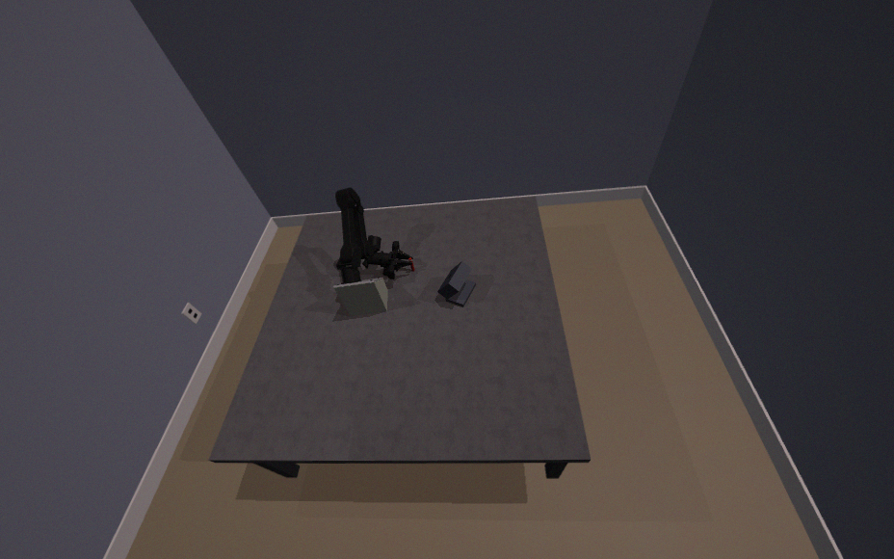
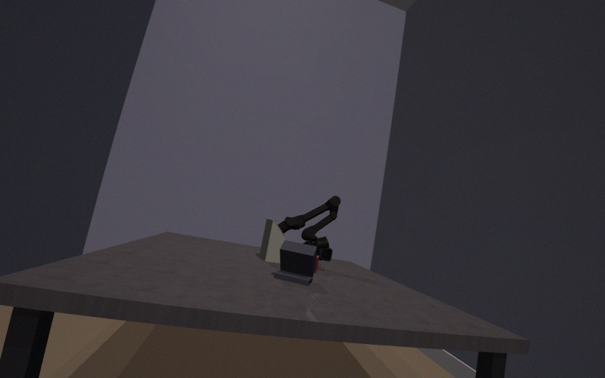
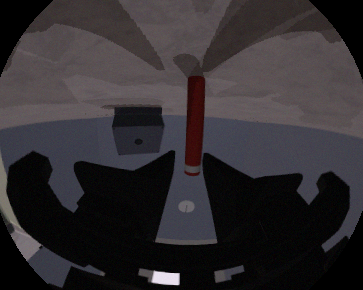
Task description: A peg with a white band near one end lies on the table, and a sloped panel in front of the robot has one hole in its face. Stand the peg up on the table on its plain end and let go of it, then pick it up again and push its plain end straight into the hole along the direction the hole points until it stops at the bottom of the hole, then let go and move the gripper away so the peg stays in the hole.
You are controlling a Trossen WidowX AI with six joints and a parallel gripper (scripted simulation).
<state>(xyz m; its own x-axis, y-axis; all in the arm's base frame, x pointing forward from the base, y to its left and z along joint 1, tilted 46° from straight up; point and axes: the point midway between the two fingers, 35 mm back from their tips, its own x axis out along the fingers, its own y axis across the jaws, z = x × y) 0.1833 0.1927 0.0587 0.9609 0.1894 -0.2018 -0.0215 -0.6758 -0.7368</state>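
Right now my gripper tip is 1 cm past the red peg and 1 cm above it. Also, from my gripper tip: panel: 20 cm ahead, 14 cm to the right, 1 cm above.
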